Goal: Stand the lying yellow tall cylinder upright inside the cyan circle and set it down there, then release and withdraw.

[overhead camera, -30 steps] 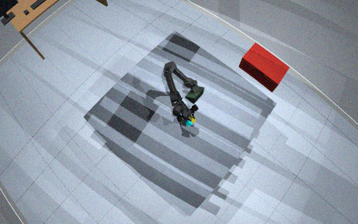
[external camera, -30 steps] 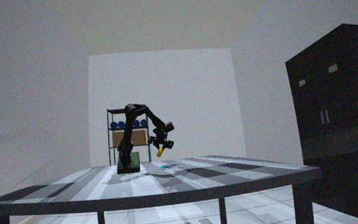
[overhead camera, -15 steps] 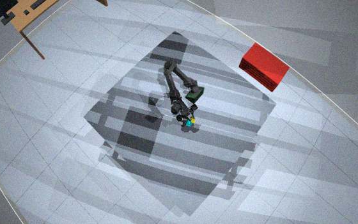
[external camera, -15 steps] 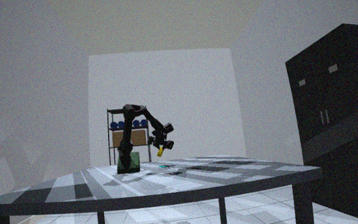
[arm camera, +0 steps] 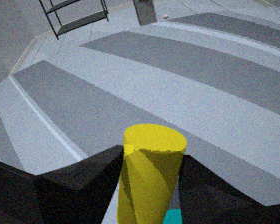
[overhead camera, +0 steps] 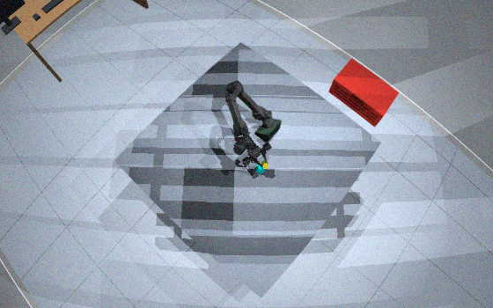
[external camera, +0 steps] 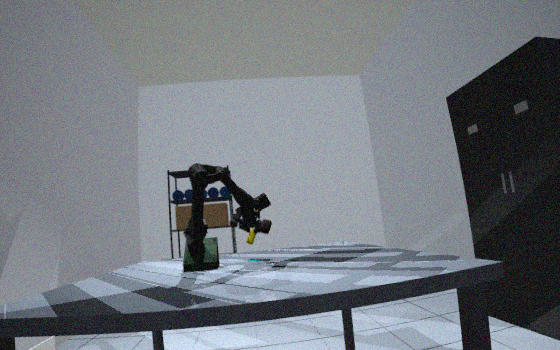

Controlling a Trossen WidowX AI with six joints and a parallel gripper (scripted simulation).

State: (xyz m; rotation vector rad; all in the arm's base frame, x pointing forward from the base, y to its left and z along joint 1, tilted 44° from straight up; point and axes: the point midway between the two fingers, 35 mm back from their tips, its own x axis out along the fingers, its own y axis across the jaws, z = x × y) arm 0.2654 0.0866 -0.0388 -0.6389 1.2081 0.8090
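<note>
Now: gripper tip 1 cm past the cyan circle, 3 cm to the left of it and 13 cm above it. Also, from my gripper tip: yellow tall cylinder 1 cm behind, 1 cm to the right, 2 cm below.
</note>
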